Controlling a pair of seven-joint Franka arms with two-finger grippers.
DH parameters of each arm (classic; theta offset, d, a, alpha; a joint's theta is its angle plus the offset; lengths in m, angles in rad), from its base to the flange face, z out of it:
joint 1: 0 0.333 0 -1.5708
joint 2: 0 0 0 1.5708
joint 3: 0 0.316 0.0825 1.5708
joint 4: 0 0 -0.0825 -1.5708
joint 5: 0 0.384 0 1.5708
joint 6: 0 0 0.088 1.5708
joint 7: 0 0.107 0 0
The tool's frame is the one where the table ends.
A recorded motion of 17 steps. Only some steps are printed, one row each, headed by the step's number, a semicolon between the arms.
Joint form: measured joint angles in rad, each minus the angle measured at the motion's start. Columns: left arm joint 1, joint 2, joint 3, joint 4, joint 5, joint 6, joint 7; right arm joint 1, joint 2, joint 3, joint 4, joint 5, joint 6, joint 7.
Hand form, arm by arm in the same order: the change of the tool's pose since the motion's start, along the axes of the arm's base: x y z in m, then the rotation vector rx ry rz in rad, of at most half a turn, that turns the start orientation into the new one. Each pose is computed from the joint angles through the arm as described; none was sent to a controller.
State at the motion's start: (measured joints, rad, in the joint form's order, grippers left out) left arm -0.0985 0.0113 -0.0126 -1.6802 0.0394 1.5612 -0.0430; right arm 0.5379 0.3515 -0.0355 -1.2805 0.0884 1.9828 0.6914
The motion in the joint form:
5: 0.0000 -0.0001 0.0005 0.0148 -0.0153 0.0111 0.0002; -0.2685 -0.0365 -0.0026 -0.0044 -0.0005 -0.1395 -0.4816
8: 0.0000 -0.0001 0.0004 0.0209 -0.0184 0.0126 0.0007; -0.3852 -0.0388 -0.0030 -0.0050 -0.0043 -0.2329 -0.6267
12: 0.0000 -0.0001 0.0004 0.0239 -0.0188 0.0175 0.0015; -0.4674 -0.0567 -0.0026 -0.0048 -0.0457 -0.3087 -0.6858
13: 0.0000 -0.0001 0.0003 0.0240 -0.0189 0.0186 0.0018; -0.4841 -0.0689 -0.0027 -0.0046 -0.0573 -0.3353 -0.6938
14: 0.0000 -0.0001 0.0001 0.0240 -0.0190 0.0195 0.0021; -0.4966 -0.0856 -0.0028 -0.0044 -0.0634 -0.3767 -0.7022
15: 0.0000 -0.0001 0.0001 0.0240 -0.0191 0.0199 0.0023; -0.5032 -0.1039 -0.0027 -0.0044 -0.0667 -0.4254 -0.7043
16: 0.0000 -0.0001 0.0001 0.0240 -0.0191 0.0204 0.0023; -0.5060 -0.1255 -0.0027 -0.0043 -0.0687 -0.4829 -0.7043
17: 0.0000 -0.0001 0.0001 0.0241 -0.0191 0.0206 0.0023; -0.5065 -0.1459 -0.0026 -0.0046 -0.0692 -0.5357 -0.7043
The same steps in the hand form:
5: 0.0022 -0.0017 0.0077 -0.0180 -0.0241 0.0017; 0.0499 -0.1776 0.0067 -0.1555 0.0149 0.1994
8: 0.0028 -0.0021 0.0107 -0.0220 -0.0313 0.0014; 0.0560 -0.2556 -0.0021 -0.1939 0.0906 0.2367
12: 0.0036 -0.0022 0.0125 -0.0234 -0.0391 0.0004; 0.0492 -0.3138 0.0020 -0.2385 0.1490 0.2210
13: 0.0037 -0.0023 0.0126 -0.0236 -0.0403 0.0000; 0.0438 -0.3261 0.0074 -0.2485 0.1649 0.2138
14: 0.0038 -0.0025 0.0127 -0.0239 -0.0411 -0.0005; 0.0353 -0.3350 0.0143 -0.2520 0.1901 0.2128
15: 0.0038 -0.0025 0.0127 -0.0240 -0.0415 -0.0007; 0.0253 -0.3396 0.0214 -0.2512 0.2209 0.2127
16: 0.0039 -0.0025 0.0127 -0.0241 -0.0420 -0.0007; 0.0131 -0.3417 0.0298 -0.2484 0.2568 0.2150
17: 0.0039 -0.0025 0.0128 -0.0241 -0.0423 -0.0007; 0.0014 -0.3421 0.0376 -0.2446 0.2892 0.2194

